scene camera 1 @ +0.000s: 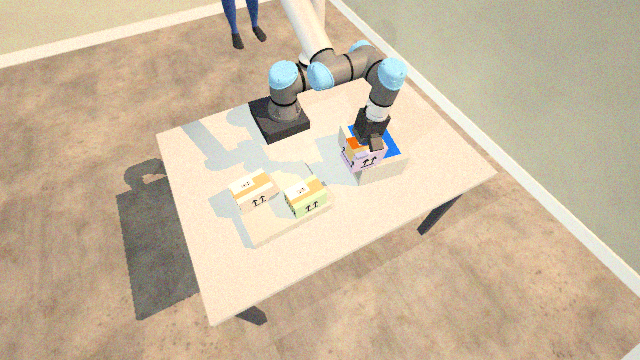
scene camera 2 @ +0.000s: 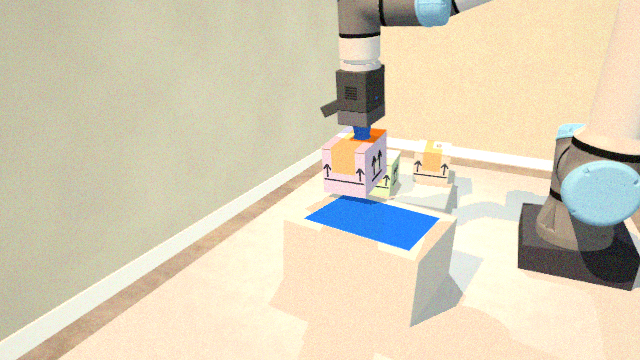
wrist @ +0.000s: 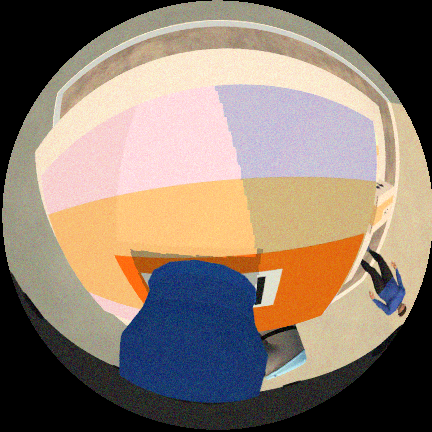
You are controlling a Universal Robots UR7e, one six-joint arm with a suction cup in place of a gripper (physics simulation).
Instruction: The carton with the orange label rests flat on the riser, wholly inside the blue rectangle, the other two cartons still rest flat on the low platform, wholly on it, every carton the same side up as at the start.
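Where they show: hand at its tool point: [scene camera 1: 362, 143] [scene camera 2: 362, 143] [wrist: 207, 273]; arm's base at its link origin: [scene camera 1: 284, 110] [scene camera 2: 573, 232].
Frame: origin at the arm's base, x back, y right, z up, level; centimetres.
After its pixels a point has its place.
Note:
The pink-lilac carton with the orange label [scene camera 1: 363, 156] {x -46.6, y -16.7, z 17.1 cm} [scene camera 2: 345, 167] {x -40.6, y -25.9, z 12.8 cm} [wrist: 310, 280] hangs upright from my suction cup [scene camera 2: 362, 132] [wrist: 195, 330], arrows up. In scene camera 2 its bottom is above the far edge of the riser [scene camera 2: 350, 265] {x -31.8, y -38.9, z 1.1 cm} [scene camera 1: 384, 171] {x -45.4, y -29.0, z 0.0 cm}. The blue rectangle [scene camera 2: 372, 222] {x -32.2, y -30.5, z 5.5 cm} [scene camera 1: 393, 144] {x -37.8, y -35.4, z 5.6 cm} on the riser's top shows beside and below it. The green carton [scene camera 1: 306, 196] {x -49.5, y 4.8, z 6.7 cm} [scene camera 2: 389, 175] {x -42.0, y -0.8, z 3.9 cm} and the cream carton [scene camera 1: 253, 190] {x -41.1, y 21.9, z 6.6 cm} [scene camera 2: 432, 164] {x -36.7, y 15.9, z 3.5 cm} rest upright on the low platform [scene camera 1: 265, 232] {x -54.3, y 22.0, z -1.7 cm}. In scene camera 2 the held carton partly hides the green one.
The robot's dark base block [scene camera 1: 282, 127] {x -9.4, y 3.5, z -0.4 cm} [scene camera 2: 565, 250] {x -0.8, y -8.3, z -0.6 cm} stands on the table [scene camera 1: 350, 240] {x -65.5, y -6.7, z -6.5 cm}, beyond the platform and riser. A wall [scene camera 2: 150, 125] runs along one side. A person [scene camera 1: 245, 20] [wrist: 390, 295] stands on the floor behind the table.

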